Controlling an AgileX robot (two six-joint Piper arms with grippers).
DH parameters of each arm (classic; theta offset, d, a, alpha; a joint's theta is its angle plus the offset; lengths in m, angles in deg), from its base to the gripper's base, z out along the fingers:
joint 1: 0 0.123 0 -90
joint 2: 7.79 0 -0.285 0
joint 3: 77.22 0 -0.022 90
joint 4: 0 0.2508 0 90
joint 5: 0 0 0.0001 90
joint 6: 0 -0.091 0 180
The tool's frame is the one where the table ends.
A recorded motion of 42 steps. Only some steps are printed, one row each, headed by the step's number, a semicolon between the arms.
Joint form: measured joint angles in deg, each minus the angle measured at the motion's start. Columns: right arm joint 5, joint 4, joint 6, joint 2, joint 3, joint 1; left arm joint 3, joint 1, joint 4, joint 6, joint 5, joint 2.
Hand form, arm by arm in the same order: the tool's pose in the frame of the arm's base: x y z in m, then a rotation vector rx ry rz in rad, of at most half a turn. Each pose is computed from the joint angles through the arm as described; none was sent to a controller.
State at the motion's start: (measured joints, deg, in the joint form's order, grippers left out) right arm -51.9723 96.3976 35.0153 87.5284 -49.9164 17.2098; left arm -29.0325 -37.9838 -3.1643 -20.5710 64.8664 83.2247
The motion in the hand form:
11: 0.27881 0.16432 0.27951 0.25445 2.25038 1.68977; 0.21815 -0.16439 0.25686 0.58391 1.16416 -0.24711
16: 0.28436 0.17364 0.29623 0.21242 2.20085 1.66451; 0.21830 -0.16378 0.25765 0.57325 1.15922 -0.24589
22: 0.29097 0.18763 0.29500 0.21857 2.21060 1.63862; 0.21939 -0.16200 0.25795 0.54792 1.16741 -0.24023
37: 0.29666 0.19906 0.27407 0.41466 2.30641 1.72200; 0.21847 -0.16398 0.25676 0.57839 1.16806 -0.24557
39: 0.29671 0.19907 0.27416 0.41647 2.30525 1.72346; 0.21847 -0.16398 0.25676 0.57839 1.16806 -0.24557
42: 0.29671 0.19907 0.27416 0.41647 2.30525 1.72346; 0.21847 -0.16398 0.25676 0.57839 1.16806 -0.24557
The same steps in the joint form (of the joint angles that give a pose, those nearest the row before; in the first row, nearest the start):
11: 3.56 0.00 -0.08 0.89 -4.14 1.23; 0.00 0.00 -0.10 0.00 0.00 0.00
16: 6.47 0.00 -0.08 0.89 -7.80 3.02; 0.00 0.00 -0.48 0.00 0.54 0.00
22: 9.68 0.00 -0.68 2.96 -10.24 5.47; 0.00 0.00 -1.91 0.00 0.80 0.00
37: 9.16 0.73 -8.82 6.77 -10.47 6.75; 0.00 0.00 -0.47 0.00 -0.05 0.00
39: 9.16 0.83 -8.82 6.77 -10.47 6.75; 0.00 0.00 -0.47 0.00 -0.05 0.00
42: 9.16 0.83 -8.82 6.77 -10.47 6.75; 0.00 0.00 -0.47 0.00 -0.05 0.00

